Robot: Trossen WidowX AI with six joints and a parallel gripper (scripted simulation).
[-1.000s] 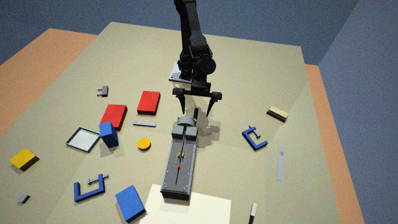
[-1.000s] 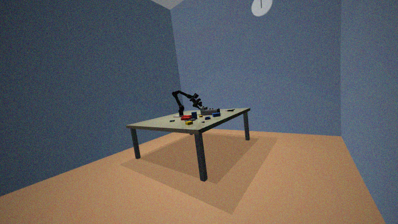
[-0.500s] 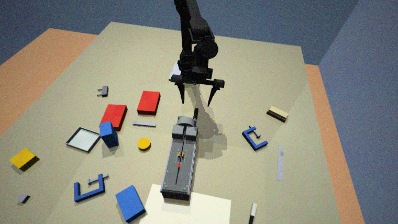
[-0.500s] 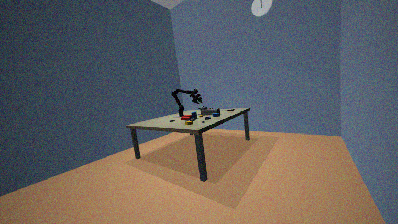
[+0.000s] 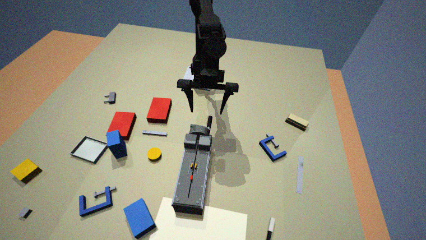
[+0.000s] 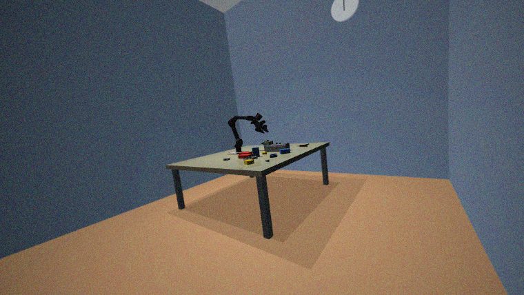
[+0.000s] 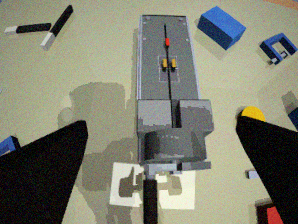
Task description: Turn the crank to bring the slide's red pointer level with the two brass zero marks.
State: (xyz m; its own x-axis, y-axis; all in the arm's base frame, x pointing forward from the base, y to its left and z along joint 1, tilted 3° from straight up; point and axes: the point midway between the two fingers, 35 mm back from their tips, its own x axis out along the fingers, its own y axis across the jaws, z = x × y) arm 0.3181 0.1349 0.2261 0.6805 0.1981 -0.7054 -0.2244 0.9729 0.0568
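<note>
Right now the dark crank handle is 11 cm below my gripper tip, 6 cm behind it and 1 cm to the right of it. Round my gripper tip: tan block (33 cm to the left, 24 cm behind, 19 cm below); red pointer (17 cm ahead, 12 cm below, 1 cm to the left); grey strip (36 cm to the left, 20 cm below).
</note>
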